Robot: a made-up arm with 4 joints.
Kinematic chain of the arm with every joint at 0, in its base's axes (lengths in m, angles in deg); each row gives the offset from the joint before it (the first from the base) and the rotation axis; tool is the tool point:
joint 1: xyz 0 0 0.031 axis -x
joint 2: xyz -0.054 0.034 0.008 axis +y
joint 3: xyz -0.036 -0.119 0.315 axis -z
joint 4: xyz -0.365 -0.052 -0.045 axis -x
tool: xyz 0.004 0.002 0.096
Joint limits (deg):
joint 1: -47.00..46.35
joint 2: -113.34..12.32
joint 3: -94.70..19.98
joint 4: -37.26..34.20
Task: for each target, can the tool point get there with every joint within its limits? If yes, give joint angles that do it. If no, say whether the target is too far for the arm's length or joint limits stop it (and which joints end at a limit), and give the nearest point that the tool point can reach.
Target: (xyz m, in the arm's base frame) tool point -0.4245 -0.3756 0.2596
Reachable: yes | joints 36.32 -79.67 -76.34 25.01
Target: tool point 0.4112 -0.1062 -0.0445
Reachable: no: joint limits stop it (at a limit: joint 1, joint 2, joint 3, joint 4) | nearest point 0.1196 -0.5356 -0.0655 | short by 0.520 m
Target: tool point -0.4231 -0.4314 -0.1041
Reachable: yes | joints -23.86 -73.33 -76.67 -3.55
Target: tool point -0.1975 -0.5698 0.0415
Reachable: yes | joints -35.73 -14.07 -72.58 -24.55
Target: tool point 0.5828 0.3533 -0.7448
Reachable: no: too far | nearest point -0.2111 0.2172 -0.4459 | short by 0.859 m
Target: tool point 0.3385 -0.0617 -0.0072
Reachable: no: joint limits stop it (at a limit: joint 1, joint 2, joint 3, joint 4) | nearest point 0.1196 -0.5356 -0.0655 | short by 0.525 m
